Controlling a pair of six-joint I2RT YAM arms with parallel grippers.
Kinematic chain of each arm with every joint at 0, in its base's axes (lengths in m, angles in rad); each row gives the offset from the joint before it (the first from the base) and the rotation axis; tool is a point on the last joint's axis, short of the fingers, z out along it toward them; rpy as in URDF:
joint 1: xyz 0 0 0.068 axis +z
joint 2: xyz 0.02 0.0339 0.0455 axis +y
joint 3: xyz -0.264 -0.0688 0 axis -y
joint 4: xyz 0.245 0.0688 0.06 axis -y
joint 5: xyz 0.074 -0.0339 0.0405 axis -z
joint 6: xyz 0.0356 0 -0.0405 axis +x
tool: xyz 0 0 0 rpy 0 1.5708 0
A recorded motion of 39 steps. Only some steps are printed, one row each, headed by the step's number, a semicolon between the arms.
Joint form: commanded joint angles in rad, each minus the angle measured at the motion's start. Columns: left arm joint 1, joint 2, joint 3, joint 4, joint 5, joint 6; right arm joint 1, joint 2, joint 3, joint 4, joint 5, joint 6.
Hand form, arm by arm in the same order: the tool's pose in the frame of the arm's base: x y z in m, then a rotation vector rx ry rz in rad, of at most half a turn. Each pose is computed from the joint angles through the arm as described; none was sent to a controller.
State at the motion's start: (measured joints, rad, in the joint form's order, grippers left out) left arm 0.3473 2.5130 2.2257 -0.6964 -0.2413 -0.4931; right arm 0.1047 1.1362 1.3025 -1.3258 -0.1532 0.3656
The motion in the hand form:
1: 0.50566 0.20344 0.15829 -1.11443 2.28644 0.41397; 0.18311 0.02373 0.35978 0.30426 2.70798 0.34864
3: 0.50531 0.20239 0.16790 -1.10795 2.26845 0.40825; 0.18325 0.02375 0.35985 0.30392 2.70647 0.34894
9: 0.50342 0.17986 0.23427 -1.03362 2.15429 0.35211; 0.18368 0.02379 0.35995 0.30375 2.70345 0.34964
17: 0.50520 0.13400 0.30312 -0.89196 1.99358 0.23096; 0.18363 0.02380 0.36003 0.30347 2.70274 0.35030
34: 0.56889 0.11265 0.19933 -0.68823 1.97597 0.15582; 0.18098 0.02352 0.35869 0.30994 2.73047 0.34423
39: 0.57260 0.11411 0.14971 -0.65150 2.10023 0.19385; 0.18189 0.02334 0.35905 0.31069 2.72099 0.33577
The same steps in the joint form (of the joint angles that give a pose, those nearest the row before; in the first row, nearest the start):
1: 0.0130 0.0172 0.0023 -0.0134 -0.1060 0.0469; -0.0061 -0.0007 0.0244 0.0065 -0.0046 -0.0077
3: 0.0114 -0.0008 0.0026 -0.0118 -0.1053 0.0473; -0.0061 -0.0008 0.0244 0.0080 -0.0046 -0.0076
9: -0.0263 -0.1259 0.0046 0.0000 -0.0980 0.0477; -0.0061 -0.0004 0.0244 0.0114 -0.0046 -0.0073
17: -0.1091 -0.2472 0.0046 0.0919 -0.0732 0.0488; -0.0061 -0.0008 0.0244 0.0118 -0.0050 -0.0072
34: -0.1667 0.0069 0.0042 0.4509 -0.0038 0.1434; -0.0061 -0.0004 0.0244 -0.0160 -0.0046 -0.0073
39: -0.1648 0.0916 0.0042 0.4291 0.0061 0.1923; -0.0061 -0.0004 0.0244 -0.0073 0.0030 -0.0069

